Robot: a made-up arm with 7 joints.
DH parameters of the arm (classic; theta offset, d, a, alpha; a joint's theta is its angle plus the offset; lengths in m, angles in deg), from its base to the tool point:
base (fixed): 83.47 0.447 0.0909 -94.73
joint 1: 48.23 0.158 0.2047 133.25
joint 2: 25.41 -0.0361 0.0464 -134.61
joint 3: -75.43 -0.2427 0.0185 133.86
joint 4: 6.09 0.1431 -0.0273 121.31
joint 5: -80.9 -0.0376 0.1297 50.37
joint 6: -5.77 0.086 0.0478 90
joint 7: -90 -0.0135 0.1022 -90
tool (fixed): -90 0.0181 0 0
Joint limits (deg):
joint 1: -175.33..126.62
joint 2: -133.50..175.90
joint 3: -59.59..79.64
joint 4: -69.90..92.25
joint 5: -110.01..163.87
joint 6: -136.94..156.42
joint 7: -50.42..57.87
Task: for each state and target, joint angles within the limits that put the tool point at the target. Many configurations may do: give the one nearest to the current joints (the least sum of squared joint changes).
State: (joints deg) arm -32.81 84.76 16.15 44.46 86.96 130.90 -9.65
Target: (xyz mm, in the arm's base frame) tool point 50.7 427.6 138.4
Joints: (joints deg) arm 11.15 97.56 -13.31 58.78 72.30 135.71 -23.05
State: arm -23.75 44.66 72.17 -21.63 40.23 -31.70 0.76
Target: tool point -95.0 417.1 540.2
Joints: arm -25.19 52.68 68.15 -11.81 26.41 -34.43 9.58
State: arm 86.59 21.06 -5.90 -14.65 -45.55 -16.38 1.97
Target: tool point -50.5 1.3 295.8
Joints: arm 75.08 8.84 5.06 -33.66 -25.60 -11.52 18.41
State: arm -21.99 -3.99 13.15 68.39 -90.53 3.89 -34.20
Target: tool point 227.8 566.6 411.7
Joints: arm -38.83 22.52 8.98 77.24 -91.36 3.57 -28.45
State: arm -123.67 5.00 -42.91 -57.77 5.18 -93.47 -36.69
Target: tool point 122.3 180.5 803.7
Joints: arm -104.46 30.02 -44.03 -69.90 50.03 -89.31 -47.10
